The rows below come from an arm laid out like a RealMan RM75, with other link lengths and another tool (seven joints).
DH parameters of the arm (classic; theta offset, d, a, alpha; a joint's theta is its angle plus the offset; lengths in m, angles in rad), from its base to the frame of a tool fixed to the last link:
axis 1: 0 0.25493 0 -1.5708
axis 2: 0 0 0 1.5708
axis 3: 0 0.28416 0 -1.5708
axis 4: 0 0 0 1.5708
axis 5: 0 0.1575 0 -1.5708
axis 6: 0 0 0 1.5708
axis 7: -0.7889 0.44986 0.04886 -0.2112
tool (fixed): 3.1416 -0.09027 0 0
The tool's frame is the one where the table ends.
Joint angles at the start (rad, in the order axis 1, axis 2, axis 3, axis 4, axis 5, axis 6, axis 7):
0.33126, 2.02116, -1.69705, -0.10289, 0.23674, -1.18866, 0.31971
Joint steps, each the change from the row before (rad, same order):
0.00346, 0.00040, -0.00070, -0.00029, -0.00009, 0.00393, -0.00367
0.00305, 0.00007, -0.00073, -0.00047, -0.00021, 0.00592, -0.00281
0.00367, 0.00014, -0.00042, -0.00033, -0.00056, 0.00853, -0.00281
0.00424, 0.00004, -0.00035, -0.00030, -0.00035, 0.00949, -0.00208
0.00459, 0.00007, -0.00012, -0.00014, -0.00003, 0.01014, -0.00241
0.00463, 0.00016, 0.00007, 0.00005, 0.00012, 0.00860, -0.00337
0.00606, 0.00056, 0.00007, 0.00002, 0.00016, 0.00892, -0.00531
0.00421, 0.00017, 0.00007, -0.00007, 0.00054, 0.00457, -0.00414
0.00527, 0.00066, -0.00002, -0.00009, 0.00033, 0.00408, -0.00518
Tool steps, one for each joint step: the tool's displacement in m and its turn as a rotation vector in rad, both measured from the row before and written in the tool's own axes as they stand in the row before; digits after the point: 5 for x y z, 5 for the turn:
0.00082, -0.00057, 0.00154, 0.00253, -0.00020, -0.00361
0.00001, -0.00081, 0.00139, 0.00339, -0.00201, -0.00268
-0.00055, -0.00124, 0.00163, 0.00469, -0.00377, -0.00236
-0.00065, -0.00125, 0.00182, 0.00489, -0.00404, -0.00160
-0.00080, -0.00119, 0.00188, 0.00481, -0.00466, -0.00166
-0.00037, -0.00085, 0.00183, 0.00392, -0.00375, -0.00269
0.00039, -0.00086, 0.00242, 0.00416, -0.00293, -0.00454
0.00074, -0.00004, 0.00162, 0.00167, -0.00084, -0.00388
0.00162, -0.00012, 0.00210, 0.00182, 0.00063, -0.00499

